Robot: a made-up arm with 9 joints.
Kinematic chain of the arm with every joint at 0, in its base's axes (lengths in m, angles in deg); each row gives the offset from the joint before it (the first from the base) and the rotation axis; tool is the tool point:
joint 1: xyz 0 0 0.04 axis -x
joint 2: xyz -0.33 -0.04 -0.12 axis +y
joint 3: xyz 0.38 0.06 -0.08 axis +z
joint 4: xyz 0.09 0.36 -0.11 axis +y
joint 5: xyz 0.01 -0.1 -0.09 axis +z
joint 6: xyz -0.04 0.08 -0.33 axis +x
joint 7: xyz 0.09 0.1 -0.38 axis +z
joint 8: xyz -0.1 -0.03 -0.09 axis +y
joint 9: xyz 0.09 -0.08 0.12 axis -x
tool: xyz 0.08 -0.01 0
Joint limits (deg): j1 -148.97..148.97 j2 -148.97..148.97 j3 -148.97..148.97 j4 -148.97..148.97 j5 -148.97..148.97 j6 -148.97..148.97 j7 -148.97..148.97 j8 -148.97..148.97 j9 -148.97..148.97
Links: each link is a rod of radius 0.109 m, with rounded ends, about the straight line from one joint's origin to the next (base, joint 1, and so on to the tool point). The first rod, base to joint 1, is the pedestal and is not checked.
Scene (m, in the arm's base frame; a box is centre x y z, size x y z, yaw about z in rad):
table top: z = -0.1
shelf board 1: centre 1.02 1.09 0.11 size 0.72 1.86 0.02 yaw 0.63
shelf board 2: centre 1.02 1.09 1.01 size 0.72 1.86 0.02 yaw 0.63
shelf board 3: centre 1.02 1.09 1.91 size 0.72 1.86 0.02 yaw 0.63
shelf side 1: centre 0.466 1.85 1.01 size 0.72 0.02 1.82 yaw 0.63
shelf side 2: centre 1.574 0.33 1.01 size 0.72 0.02 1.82 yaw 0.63
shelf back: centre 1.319 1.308 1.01 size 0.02 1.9 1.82 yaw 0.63
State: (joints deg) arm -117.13 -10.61 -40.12 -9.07 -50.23 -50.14 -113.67 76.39 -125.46
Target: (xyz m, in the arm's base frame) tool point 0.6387 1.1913 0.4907
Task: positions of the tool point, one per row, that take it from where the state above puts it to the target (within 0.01 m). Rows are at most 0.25 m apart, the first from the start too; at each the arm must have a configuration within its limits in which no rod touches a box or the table.
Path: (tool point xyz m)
1: 0.4489 1.1031 0.5999
2: 0.6388 1.1912 0.4907

